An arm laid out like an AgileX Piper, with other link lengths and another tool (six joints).
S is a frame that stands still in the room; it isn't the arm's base.
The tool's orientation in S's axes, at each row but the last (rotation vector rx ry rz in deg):
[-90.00, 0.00, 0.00]
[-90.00, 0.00, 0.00]
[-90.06, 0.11, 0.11]
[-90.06, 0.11, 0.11]
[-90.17, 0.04, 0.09]
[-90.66, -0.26, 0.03]
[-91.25, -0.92, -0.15]
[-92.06, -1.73, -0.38]
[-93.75, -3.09, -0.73]
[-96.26, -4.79, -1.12]
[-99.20, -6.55, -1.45]
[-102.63, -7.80, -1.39]
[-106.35, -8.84, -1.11]
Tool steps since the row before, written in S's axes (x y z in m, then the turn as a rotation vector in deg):
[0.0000, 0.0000, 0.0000, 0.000, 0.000, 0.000]
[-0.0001, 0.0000, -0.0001, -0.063, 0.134, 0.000]
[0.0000, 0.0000, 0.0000, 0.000, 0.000, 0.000]
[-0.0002, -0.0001, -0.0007, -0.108, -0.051, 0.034]
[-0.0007, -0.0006, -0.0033, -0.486, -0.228, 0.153]
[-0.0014, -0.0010, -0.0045, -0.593, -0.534, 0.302]
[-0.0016, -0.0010, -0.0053, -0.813, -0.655, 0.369]
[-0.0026, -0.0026, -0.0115, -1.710, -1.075, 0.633]
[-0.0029, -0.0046, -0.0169, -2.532, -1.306, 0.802]
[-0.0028, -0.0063, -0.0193, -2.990, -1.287, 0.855]
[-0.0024, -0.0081, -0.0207, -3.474, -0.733, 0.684]
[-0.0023, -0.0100, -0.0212, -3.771, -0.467, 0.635]
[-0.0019, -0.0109, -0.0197, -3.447, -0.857, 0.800]
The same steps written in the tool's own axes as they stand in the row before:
[0.0000, 0.0000, 0.0000, 0.000, 0.000, 0.000]
[-0.0001, 0.0001, 0.0000, -0.063, 0.000, 0.134]
[0.0000, 0.0000, 0.0000, 0.000, 0.000, 0.000]
[-0.0002, 0.0007, -0.0001, -0.108, -0.034, -0.051]
[-0.0007, 0.0033, -0.0006, -0.486, -0.152, -0.228]
[-0.0014, 0.0045, -0.0009, -0.594, -0.297, -0.536]
[-0.0017, 0.0053, -0.0009, -0.814, -0.364, -0.656]
[-0.0029, 0.0115, -0.0021, -1.711, -0.634, -1.072]
[-0.0037, 0.0170, -0.0034, -2.532, -0.823, -1.294]
[-0.0043, 0.0196, -0.0040, -2.984, -0.908, -1.264]
[-0.0046, 0.0214, -0.0045, -3.445, -0.872, -0.667]
[-0.0050, 0.0225, -0.0049, -3.723, -0.913, -0.380]
[-0.0048, 0.0216, -0.0046, -3.424, -0.924, -0.821]

